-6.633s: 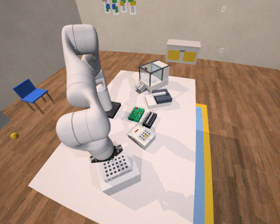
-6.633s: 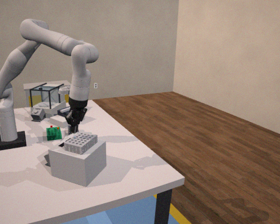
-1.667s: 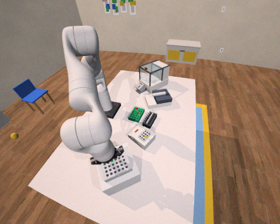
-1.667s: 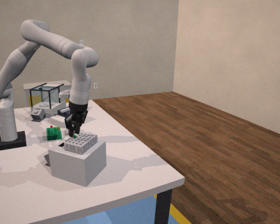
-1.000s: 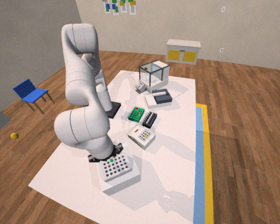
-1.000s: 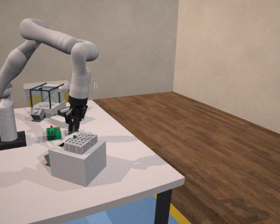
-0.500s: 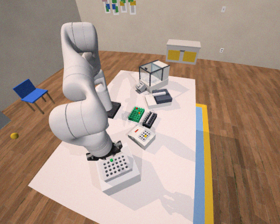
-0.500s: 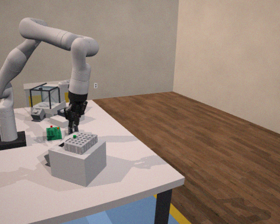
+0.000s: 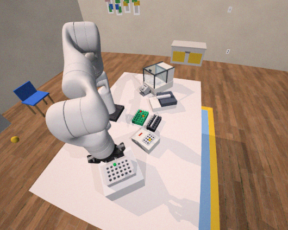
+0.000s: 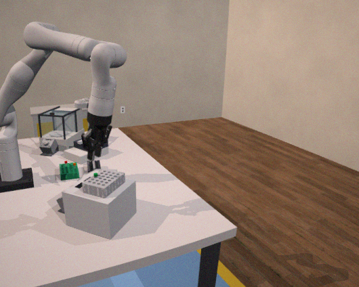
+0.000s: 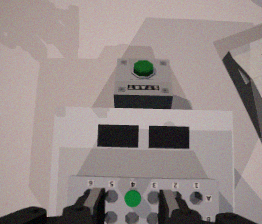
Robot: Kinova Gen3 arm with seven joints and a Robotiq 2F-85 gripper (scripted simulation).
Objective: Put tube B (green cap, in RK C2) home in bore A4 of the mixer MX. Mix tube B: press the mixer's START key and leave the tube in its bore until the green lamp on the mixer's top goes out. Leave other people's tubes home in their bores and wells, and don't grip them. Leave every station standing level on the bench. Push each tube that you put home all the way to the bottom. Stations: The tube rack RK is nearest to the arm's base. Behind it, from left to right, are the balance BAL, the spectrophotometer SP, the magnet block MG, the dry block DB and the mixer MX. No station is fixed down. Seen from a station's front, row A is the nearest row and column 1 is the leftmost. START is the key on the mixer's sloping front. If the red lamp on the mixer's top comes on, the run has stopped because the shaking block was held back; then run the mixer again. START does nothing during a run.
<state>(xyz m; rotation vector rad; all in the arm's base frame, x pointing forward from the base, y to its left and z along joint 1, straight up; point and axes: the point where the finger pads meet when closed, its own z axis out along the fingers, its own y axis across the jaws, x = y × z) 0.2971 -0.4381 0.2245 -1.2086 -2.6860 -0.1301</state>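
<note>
Right now the green start key is 19 cm below my hand, 12 cm to the left of it and 9 cm behind it. From my hand the other things lie so: black magnet block (41 cm to the left, 23 cm below, 8 cm ahead); dry block (25 cm to the left, 22 cm below, 6 cm ahead); grey shaking block (10 cm below, 2 cm ahead, 1 cm to the right).
</note>
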